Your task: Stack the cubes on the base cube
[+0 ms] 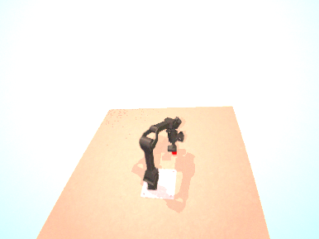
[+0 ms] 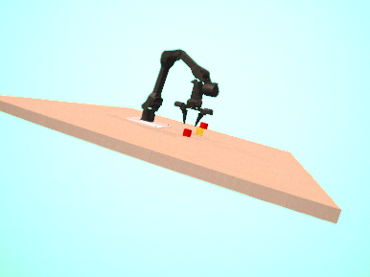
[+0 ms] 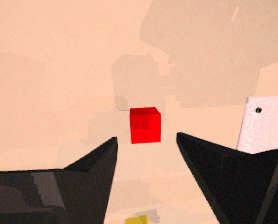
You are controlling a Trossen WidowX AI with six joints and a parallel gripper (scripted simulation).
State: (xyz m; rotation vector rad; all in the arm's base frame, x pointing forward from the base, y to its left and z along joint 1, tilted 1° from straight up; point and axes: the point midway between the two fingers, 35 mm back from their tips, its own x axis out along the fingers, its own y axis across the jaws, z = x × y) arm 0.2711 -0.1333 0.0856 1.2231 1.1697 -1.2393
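My gripper tip is now 20 mm short of the yellow base cube, 210 mm to the right of it and 30 mm above it.
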